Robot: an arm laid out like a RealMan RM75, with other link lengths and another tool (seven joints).
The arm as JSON. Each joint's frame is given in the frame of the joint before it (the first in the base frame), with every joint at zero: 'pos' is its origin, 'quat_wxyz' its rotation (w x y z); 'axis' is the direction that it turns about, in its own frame. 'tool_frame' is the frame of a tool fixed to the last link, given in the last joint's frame.
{
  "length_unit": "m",
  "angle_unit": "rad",
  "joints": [
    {
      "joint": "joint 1",
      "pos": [
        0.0,
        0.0,
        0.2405
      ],
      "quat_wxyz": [
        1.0,
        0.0,
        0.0,
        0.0
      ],
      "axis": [
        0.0,
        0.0,
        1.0
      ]
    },
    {
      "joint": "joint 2",
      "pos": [
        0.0,
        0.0,
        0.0
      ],
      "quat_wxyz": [
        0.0,
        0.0,
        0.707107,
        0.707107
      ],
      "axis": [
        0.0,
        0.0,
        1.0
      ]
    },
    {
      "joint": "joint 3",
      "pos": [
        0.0,
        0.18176,
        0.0
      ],
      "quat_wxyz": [
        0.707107,
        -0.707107,
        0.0,
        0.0
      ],
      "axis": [
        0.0,
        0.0,
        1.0
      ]
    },
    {
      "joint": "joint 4",
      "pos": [
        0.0,
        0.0,
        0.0
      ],
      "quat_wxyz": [
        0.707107,
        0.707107,
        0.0,
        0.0
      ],
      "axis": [
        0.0,
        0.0,
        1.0
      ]
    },
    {
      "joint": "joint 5",
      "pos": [
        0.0,
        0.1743,
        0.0
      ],
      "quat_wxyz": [
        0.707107,
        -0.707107,
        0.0,
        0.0
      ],
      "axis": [
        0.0,
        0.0,
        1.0
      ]
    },
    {
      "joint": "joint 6",
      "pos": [
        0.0,
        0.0,
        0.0
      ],
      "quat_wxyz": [
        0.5,
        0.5,
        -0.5,
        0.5
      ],
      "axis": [
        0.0,
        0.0,
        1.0
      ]
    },
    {
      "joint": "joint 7",
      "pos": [
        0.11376,
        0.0,
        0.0
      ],
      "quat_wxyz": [
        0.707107,
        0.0,
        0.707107,
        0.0
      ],
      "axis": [
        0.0,
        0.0,
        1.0
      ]
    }
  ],
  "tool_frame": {
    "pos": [
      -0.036,
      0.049,
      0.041
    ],
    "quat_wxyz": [
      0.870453,
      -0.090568,
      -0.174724,
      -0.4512
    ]
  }
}
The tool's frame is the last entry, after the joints.
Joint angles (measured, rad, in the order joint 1, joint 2, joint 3, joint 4, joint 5, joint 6, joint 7), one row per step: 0.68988 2.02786 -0.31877 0.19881 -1.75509 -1.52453 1.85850; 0.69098 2.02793 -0.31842 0.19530 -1.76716 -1.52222 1.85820; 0.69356 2.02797 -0.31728 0.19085 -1.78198 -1.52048 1.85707; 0.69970 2.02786 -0.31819 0.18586 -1.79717 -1.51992 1.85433; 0.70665 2.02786 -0.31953 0.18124 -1.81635 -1.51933 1.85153; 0.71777 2.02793 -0.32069 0.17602 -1.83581 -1.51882 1.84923; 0.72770 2.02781 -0.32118 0.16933 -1.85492 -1.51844 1.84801; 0.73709 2.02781 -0.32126 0.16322 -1.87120 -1.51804 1.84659; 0.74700 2.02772 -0.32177 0.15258 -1.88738 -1.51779 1.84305; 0.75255 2.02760 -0.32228 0.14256 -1.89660 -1.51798 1.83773; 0.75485 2.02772 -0.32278 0.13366 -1.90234 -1.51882 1.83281
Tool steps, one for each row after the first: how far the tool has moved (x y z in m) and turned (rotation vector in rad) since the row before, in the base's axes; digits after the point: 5 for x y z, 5 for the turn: 0.00028 -0.00086 -0.00115 -0.00526 -0.00940 0.00773; 0.00004 -0.00094 -0.00123 -0.00514 -0.01093 0.01150; -0.00056 -0.00099 -0.00134 -0.00499 -0.01277 0.01785; -0.00062 -0.00157 -0.00177 -0.00811 -0.01470 0.02109; -0.00141 -0.00116 -0.00169 -0.00802 -0.01485 0.02530; -0.00098 -0.00091 -0.00138 -0.00679 -0.01486 0.02352; -0.00095 -0.00061 -0.00115 -0.00494 -0.01296 0.02102; -0.00054 -0.00008 -0.00098 -0.00008 -0.01687 0.02410; 0.00016 0.00036 -0.00046 0.00528 -0.01330 0.01681; 0.00054 0.00032 -0.00019 0.00617 -0.00993 0.01148
